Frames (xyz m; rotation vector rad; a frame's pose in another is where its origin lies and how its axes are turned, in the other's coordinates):
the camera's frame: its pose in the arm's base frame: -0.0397 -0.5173 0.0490 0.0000 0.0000 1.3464
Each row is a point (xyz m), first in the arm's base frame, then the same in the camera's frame.
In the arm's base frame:
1: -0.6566 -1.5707 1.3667
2: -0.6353 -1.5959 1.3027
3: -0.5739 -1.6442 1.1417
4: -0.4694 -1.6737 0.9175
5: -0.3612 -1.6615 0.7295
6: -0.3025 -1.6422 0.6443
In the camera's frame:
1: -1.1643 0.3670 1.3177
2: -1.1841 0.3407 1.2537
3: -1.2175 0.2701 1.0927
4: -1.2230 0.1616 0.8685
5: -1.1871 0.0588 0.6805
6: -1.1552 0.0059 0.5953

